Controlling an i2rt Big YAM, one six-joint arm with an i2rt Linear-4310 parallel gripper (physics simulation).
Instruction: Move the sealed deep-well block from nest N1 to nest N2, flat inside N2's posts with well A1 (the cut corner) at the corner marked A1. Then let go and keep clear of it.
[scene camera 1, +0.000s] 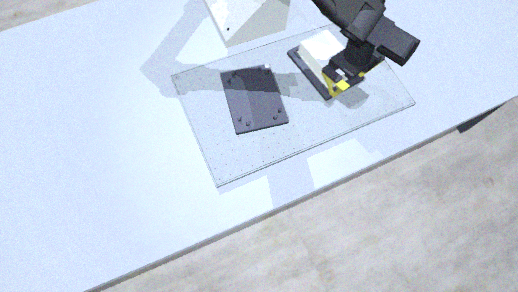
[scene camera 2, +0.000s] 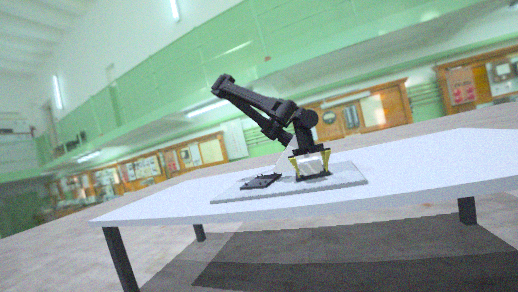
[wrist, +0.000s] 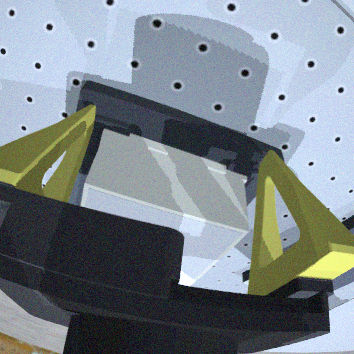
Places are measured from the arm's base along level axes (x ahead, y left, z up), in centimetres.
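Pixels of known places: gripper, between the fingertips: (scene camera 1: 345, 85) (scene camera 2: 313, 174) (wrist: 181, 134); arm's base, origin of its link: (scene camera 2: 292, 142).
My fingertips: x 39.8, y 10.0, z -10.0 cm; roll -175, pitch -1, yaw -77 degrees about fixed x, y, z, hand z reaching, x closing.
Observation:
Ahead of a thing's pixels: the offset from my fingertips to its top centre. Level surfaces: height alone.
The sealed deep-well block {dy -1.1, dx -7.5, dz +4.0 cm} (scene camera 1: 322, 44) (scene camera 2: 311, 165) (wrist: 165, 175), pale with a white top, sits in the dark nest N1 {dy -1.1, dx -7.5, dz +0.4 cm} (scene camera 1: 307, 73) (wrist: 150, 109). My gripper (scene camera 1: 356, 76) (scene camera 2: 312, 171) (wrist: 181, 134) is open, its yellow fingers lowered on opposite sides of the block. In the wrist view a gap shows between each finger and the block. The dark nest N2 {dy -21.5, dx -6.4, dz +0.8 cm} (scene camera 1: 255, 100) (scene camera 2: 260, 181) holds no block; small posts stand near its corners, and a small white mark {dy -14.7, dx -12.8, dz -0.2 cm} (scene camera 1: 267, 66) shows at one corner. The block's cut corner cannot be made out.
Both nests are on a pale perforated plate (scene camera 1: 200, 125) (scene camera 2: 345, 176) on the white table {dz -2.7 cm} (scene camera 1: 100, 150) (scene camera 2: 425, 155). A white wedge-shaped body (scene camera 1: 255, 22) (scene camera 2: 285, 161) stands beside the plate's back edge. My dark arm reaches over N1 from behind.

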